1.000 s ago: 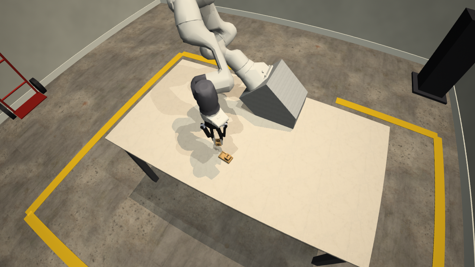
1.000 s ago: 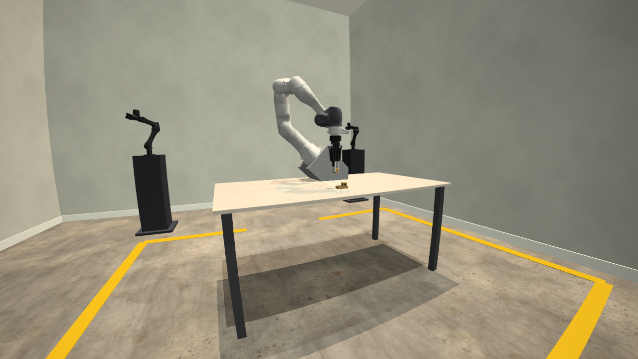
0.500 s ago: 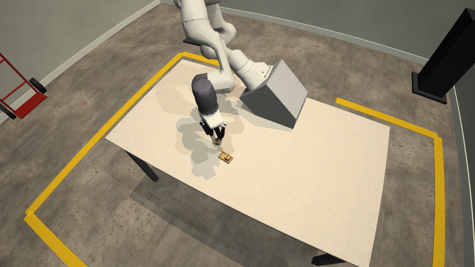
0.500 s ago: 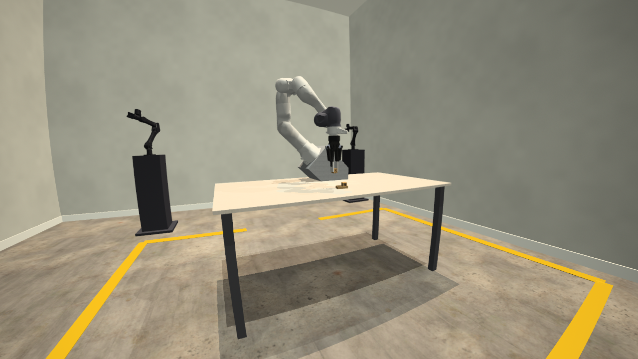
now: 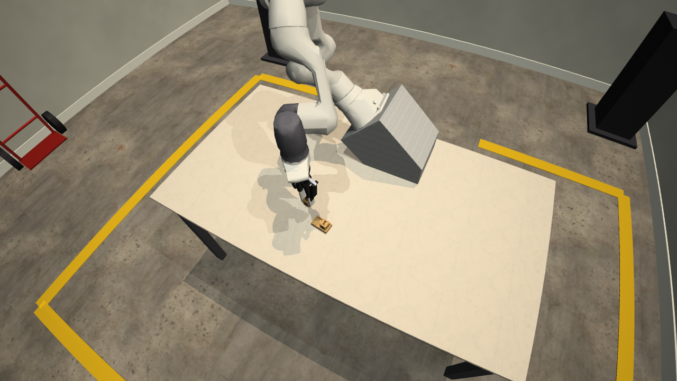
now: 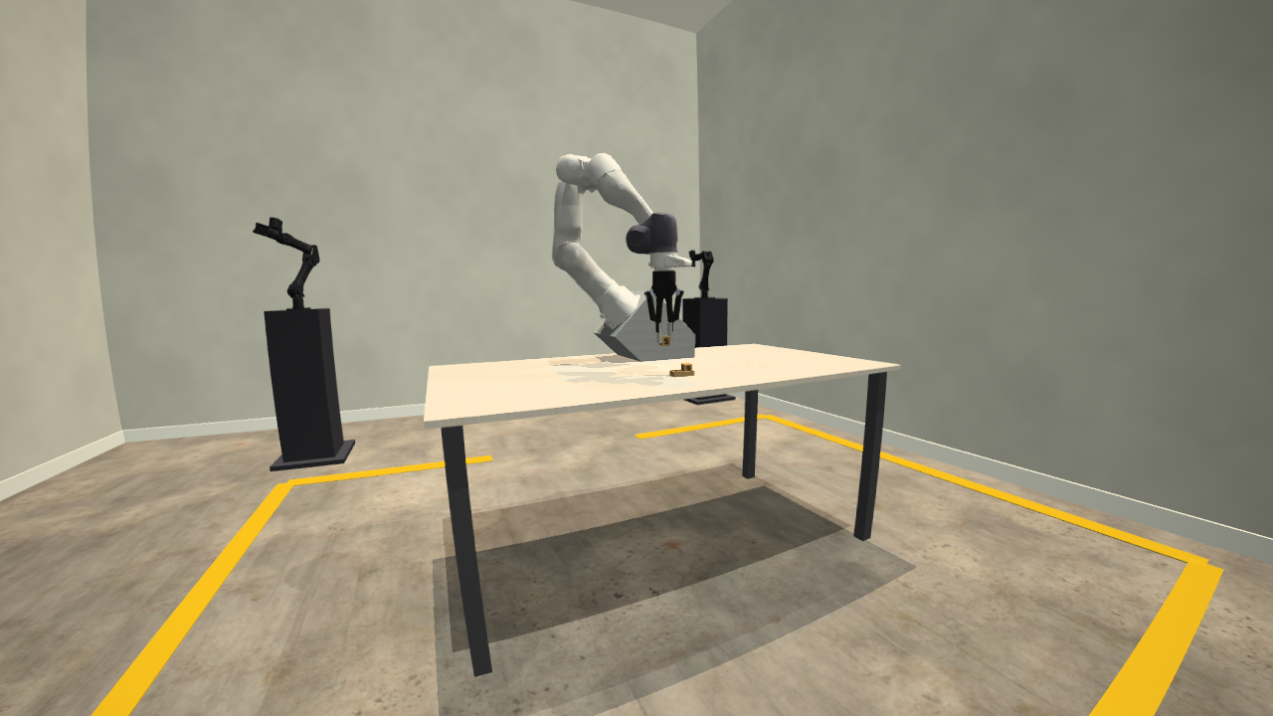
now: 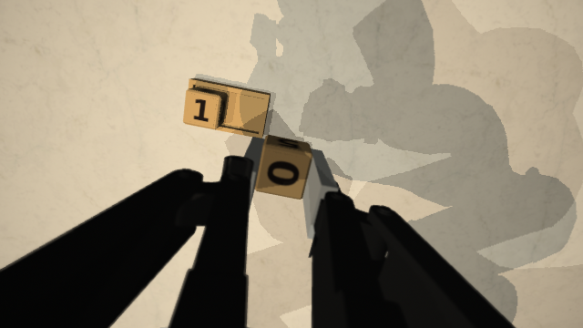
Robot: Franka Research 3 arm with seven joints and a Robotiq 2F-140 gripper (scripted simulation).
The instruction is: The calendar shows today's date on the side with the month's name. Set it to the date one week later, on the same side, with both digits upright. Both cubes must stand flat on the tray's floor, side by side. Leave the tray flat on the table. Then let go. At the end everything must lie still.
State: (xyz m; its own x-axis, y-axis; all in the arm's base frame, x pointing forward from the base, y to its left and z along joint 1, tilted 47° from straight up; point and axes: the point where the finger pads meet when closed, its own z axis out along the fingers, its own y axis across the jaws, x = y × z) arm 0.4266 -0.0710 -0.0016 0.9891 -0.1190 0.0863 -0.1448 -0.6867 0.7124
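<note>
The wooden tray lies 10 mm ahead of my hand, 60 mm to the left of it and 140 mm below it. Also, from my hand: wooden digit cube (30 mm below).
</note>
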